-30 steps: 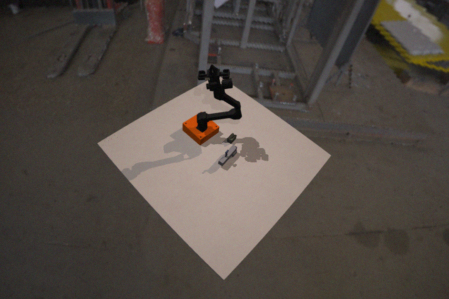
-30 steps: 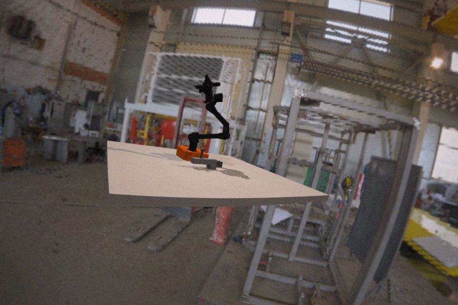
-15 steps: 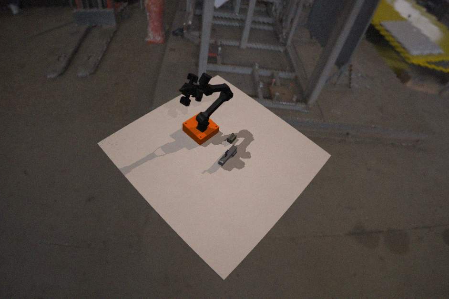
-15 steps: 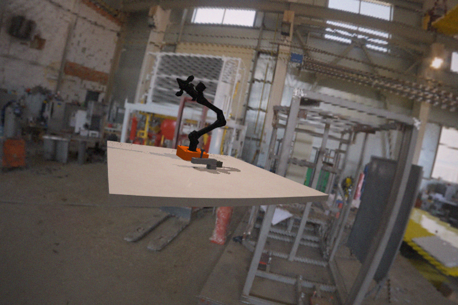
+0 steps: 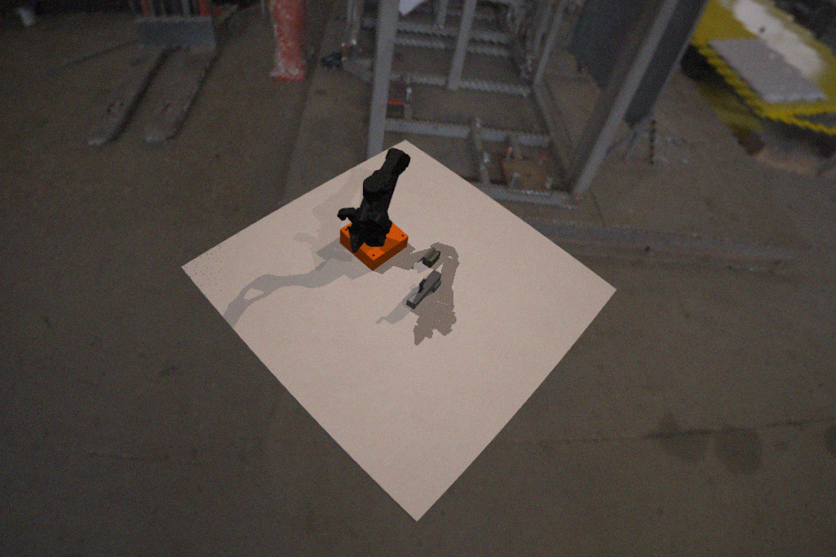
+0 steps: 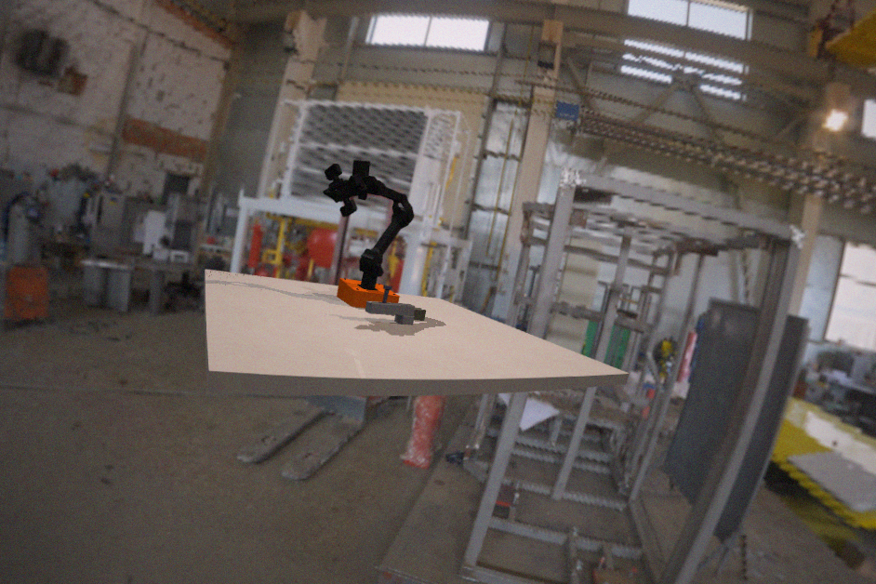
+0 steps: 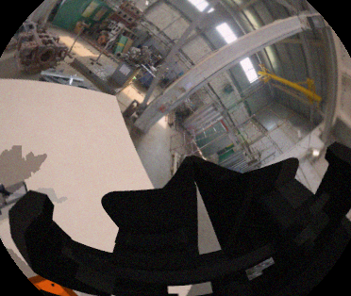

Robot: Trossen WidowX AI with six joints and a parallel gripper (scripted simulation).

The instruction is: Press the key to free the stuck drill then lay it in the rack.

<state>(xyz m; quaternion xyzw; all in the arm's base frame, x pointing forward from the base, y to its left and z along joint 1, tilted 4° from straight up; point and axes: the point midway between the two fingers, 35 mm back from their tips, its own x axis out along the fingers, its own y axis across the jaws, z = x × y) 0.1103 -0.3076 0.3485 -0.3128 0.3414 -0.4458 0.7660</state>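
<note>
Now: the dark key 310 mm below my gripper tip, 240 mm to the left of it and 140 mm ahead of it. From my gripper tip the other things lie so: drill: 350 mm below, 290 mm to the left, 140 mm ahead.
</note>
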